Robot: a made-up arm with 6 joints.
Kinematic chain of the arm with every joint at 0, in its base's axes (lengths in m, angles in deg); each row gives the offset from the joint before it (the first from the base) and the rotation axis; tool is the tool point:
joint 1: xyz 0 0 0.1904 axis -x
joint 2: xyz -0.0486 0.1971 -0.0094 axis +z
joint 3: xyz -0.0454 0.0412 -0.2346 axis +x
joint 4: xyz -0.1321 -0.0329 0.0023 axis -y
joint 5: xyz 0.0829 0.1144 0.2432 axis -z
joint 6: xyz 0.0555 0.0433 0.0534 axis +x
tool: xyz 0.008 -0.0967 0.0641
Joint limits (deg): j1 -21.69..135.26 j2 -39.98..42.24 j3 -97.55..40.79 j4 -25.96..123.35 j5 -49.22..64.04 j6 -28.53..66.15
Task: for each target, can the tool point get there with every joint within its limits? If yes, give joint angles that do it. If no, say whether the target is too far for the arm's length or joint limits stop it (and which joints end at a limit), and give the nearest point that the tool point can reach.
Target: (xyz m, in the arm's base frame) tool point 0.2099 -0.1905 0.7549
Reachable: no: joint limits stop it (at a limit: joint 1, joint 2, joint 5, joint 6) | nearest point -0.0124 0.0120 0.3553 | short by 0.500 m
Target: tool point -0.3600 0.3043 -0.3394
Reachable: yes | joints 39.54 -29.77 -83.46 83.10 33.75 35.57
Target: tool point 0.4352 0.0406 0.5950
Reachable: no: joint limits stop it (at a limit: joint 1, joint 2, joint 5, joint 6) | nearest point 0.1443 0.2211 0.3485 | short by 0.422 m
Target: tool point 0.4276 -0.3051 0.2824
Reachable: no: joint limits stop it (at a limit: joint 1, joint 2, joint 4) | nearest point 0.2407 -0.4425 0.1518 | short by 0.266 m
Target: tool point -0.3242 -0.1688 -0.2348
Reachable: yes | joints 95.36 31.34 -71.50 0.90 48.64 18.79
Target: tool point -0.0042 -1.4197 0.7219
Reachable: no: too far | nearest point -0.0015 -0.7653 0.0243 | short by 0.957 m
